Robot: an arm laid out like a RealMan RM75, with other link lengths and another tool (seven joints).
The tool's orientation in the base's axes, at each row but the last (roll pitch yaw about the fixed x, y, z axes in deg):
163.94, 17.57, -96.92
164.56, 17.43, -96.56
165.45, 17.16, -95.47
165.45, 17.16, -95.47
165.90, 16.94, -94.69
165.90, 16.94, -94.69
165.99, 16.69, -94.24
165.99, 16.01, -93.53
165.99, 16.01, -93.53
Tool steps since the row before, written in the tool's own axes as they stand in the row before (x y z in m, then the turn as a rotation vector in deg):
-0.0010, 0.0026, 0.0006, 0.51, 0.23, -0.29
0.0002, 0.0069, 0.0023, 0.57, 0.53, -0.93
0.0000, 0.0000, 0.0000, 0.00, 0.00, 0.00
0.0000, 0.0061, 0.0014, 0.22, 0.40, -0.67
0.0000, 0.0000, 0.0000, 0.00, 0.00, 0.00
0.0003, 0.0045, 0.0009, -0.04, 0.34, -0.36
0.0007, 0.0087, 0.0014, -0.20, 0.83, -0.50
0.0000, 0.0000, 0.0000, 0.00, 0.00, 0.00
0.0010, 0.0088, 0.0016, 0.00, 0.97, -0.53
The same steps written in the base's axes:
-0.0025, 0.0012, 0.0004, -0.21, -0.57, 0.17
-0.0072, 0.0008, -0.0004, -0.36, -0.82, 0.82
0.0000, 0.0000, 0.0000, 0.00, 0.00, 0.00
-0.0062, 0.0005, 0.0002, -0.26, -0.41, 0.65
0.0000, 0.0000, 0.0000, 0.00, 0.00, 0.00
-0.0046, 0.0000, 0.0001, -0.25, -0.07, 0.42
-0.0088, -0.0002, 0.0005, -0.68, 0.05, 0.71
0.0000, 0.0000, 0.0000, 0.00, 0.00, 0.00
-0.0090, -0.0006, 0.0003, -0.82, -0.16, 0.72

